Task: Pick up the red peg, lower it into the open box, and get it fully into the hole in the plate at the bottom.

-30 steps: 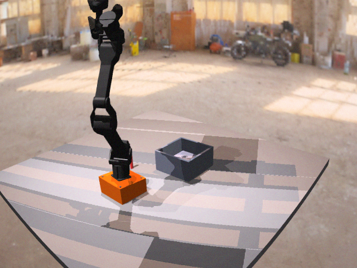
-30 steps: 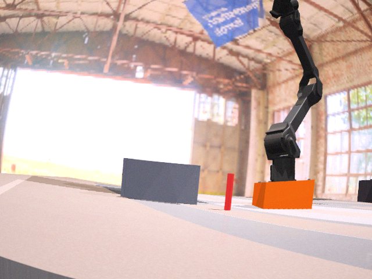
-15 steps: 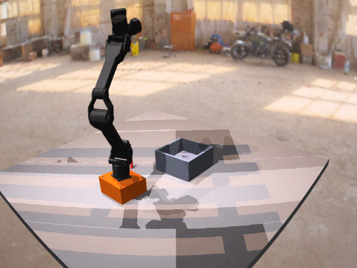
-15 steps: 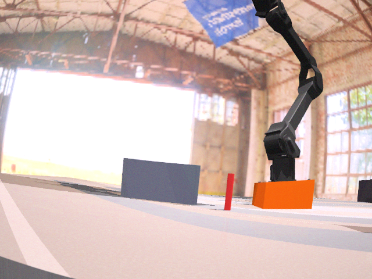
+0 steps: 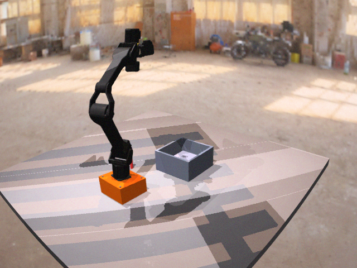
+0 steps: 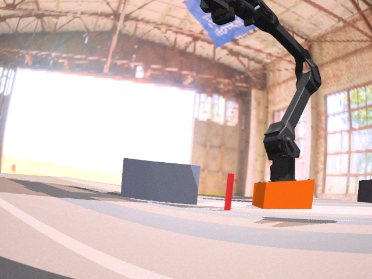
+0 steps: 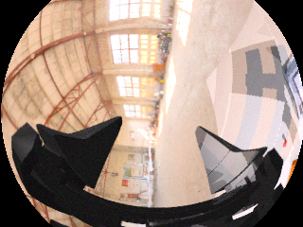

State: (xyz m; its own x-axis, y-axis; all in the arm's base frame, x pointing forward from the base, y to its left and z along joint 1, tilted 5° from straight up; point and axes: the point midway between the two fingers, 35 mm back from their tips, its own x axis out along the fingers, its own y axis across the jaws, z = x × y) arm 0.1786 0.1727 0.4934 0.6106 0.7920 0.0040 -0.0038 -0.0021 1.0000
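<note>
The red peg is 9 cm behind my gripper tip, 6 cm to the right of it and 51 cm below it. From my gripper tip the other things lie so: grey box (9 cm ahead, 22 cm to the right, 52 cm below); plate (9 cm ahead, 22 cm to the right, 50 cm below).
</note>
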